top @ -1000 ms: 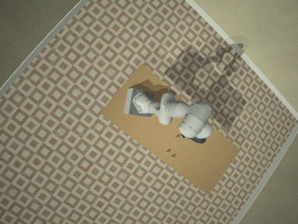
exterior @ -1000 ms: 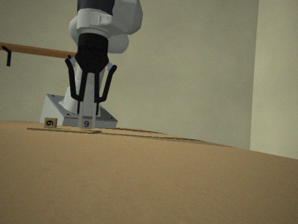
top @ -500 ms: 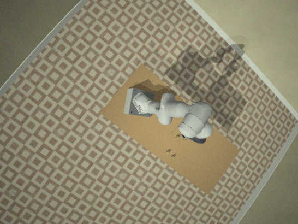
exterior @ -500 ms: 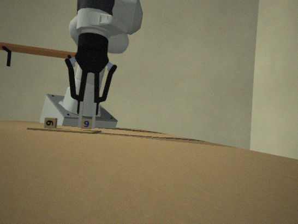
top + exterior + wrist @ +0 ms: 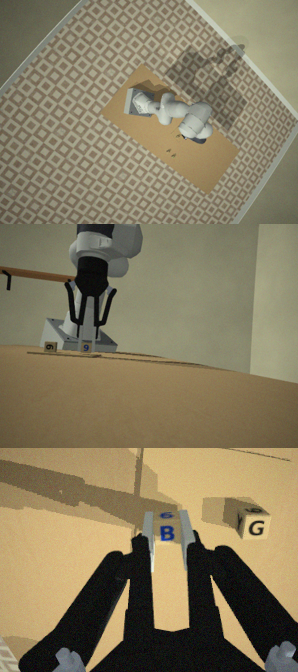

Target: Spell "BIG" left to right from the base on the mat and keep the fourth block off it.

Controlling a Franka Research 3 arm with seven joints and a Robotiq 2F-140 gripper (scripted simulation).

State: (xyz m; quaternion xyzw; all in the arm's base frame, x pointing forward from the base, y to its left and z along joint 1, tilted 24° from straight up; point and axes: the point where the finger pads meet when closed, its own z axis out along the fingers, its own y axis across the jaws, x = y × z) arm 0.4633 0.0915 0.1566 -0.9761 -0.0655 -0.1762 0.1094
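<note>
My hand is 40 mm to the left of the thin mat, 40 mm above it and 10 mm short of it.
</note>
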